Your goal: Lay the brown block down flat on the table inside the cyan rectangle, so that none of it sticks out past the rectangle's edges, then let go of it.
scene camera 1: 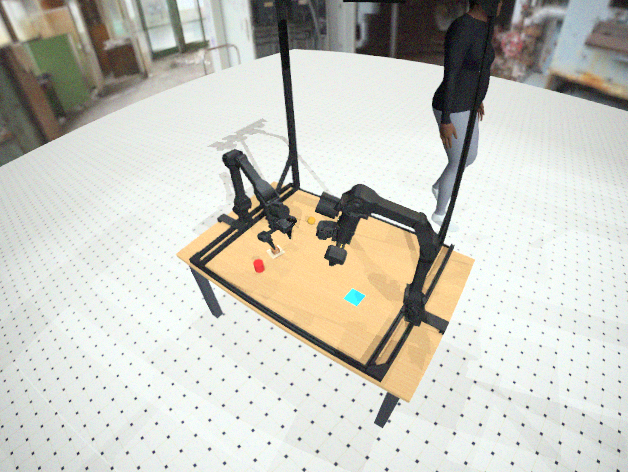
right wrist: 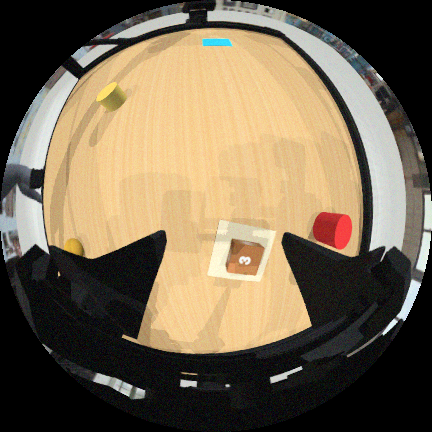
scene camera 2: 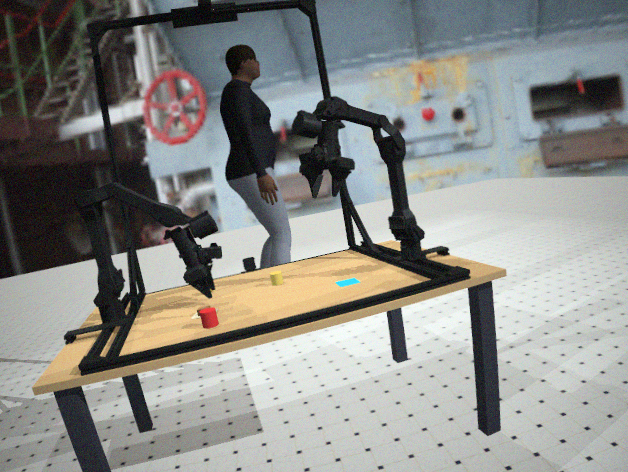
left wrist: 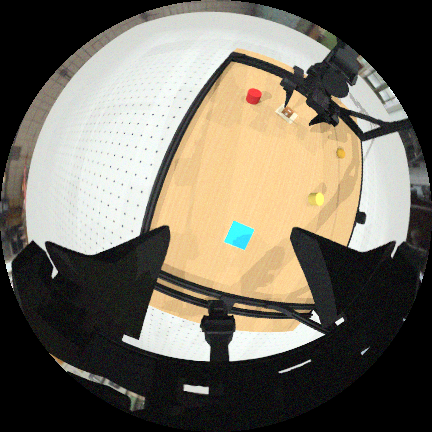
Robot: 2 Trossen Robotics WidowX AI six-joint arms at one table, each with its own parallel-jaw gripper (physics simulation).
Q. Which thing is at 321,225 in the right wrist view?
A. A red cylinder.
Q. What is my right gripper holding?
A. Nothing.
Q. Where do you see a cream pad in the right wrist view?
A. At 226,230
